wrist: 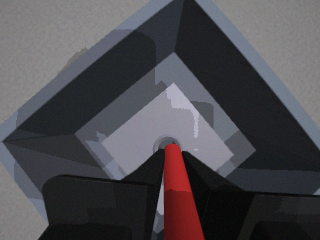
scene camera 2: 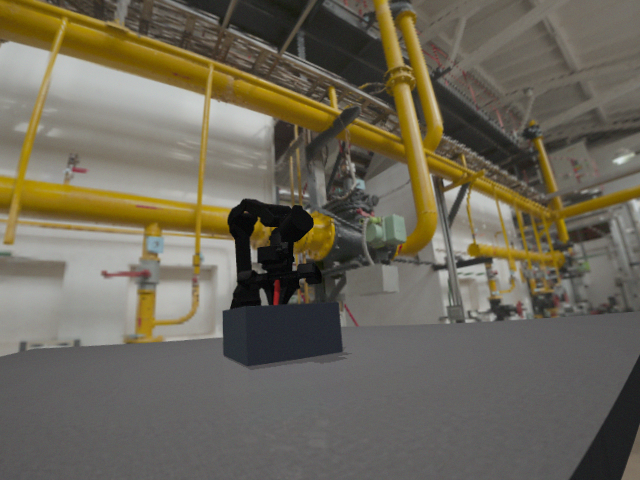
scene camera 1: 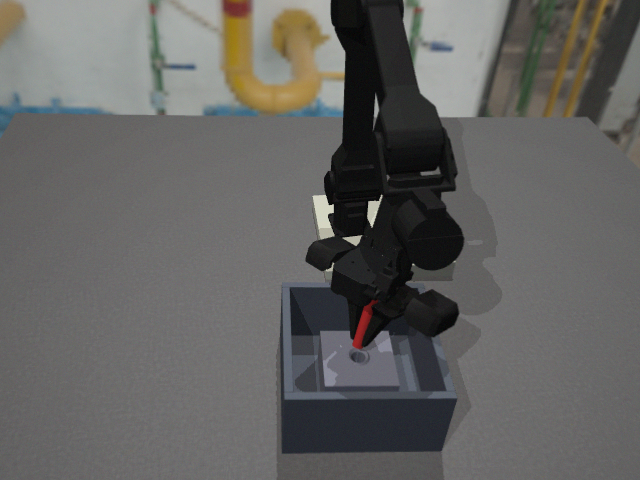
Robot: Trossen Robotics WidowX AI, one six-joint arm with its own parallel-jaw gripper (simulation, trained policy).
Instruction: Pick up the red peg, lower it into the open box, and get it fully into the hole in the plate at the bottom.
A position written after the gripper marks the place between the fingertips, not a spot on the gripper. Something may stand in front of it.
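Observation:
Dark blue box [scene camera 1: 416,418] [scene camera 2: 253,335]. Light grey plate [scene camera 1: 342,368] [wrist: 170,116]; scene camera 2 does not show it, hidden by the dark blue box. Gripper [scene camera 1: 359,342] [wrist: 172,155] [scene camera 2: 276,314].

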